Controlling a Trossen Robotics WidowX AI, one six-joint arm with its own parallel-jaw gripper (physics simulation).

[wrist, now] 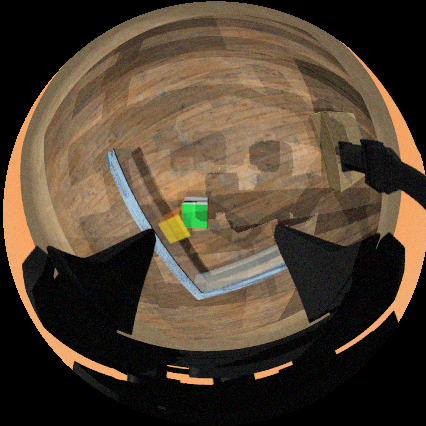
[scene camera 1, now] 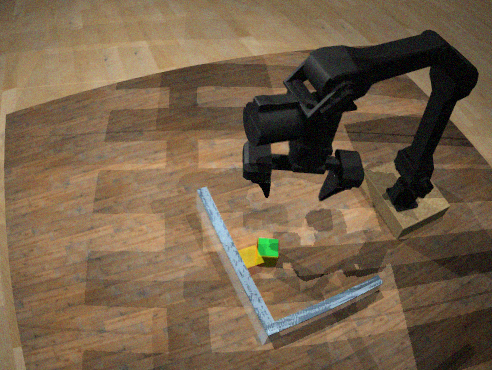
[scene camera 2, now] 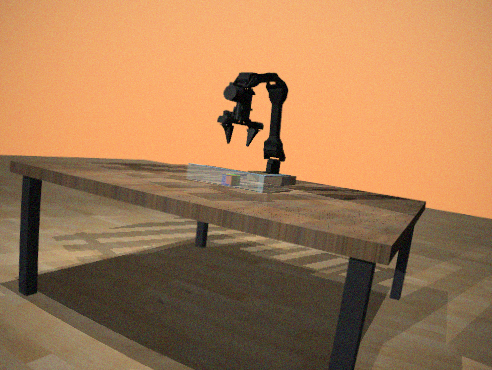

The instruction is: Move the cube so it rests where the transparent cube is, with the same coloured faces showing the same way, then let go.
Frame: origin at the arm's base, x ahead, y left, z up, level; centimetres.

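Where they show: gripper, between the fingertips: [wrist: 215, 233] [scene camera 1: 293, 197] [scene camera 2: 237, 145]; arm's base, origin of its link: [wrist: 346, 155] [scene camera 1: 401, 198] [scene camera 2: 272, 173].
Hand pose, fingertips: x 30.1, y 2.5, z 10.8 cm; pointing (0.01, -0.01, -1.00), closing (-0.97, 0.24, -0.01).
Note:
Each offset is from my fingertips to the top centre of the thing.
The cube {dx +3.4, dy +2.4, dz -10.9 cm} [scene camera 1: 268, 247] [wrist: 195, 216] has a bright green top. Its side towards scene camera 1 looks dark yellow, and a grey-white side shows in the wrist view. The transparent cube {dx +7.3, dy +3.7, dz -10.9 cm} [scene camera 1: 250, 257] [wrist: 175, 229] shows a yellow top; it is turned relative to the cube and lies right beside it, between it and the long wall. In scene camera 2 the two overlap as a small patch with blue, orange-red and green; I cannot separate them there. My gripper [scene camera 1: 294, 197] [scene camera 2: 238, 144] [wrist: 215, 233] is open and empty, well above the table and the cubes.
A low, see-through L-shaped wall [scene camera 1: 220, 227] [scene camera 2: 200, 171] [wrist: 131, 202] with a pale blue top edge stands around two sides of the cubes. The arm's wooden base block [scene camera 1: 382, 205] [wrist: 330, 150] stands to the right. Arm shadows fall on the wooden table [scene camera 1: 135, 230] [scene camera 2: 165, 201].

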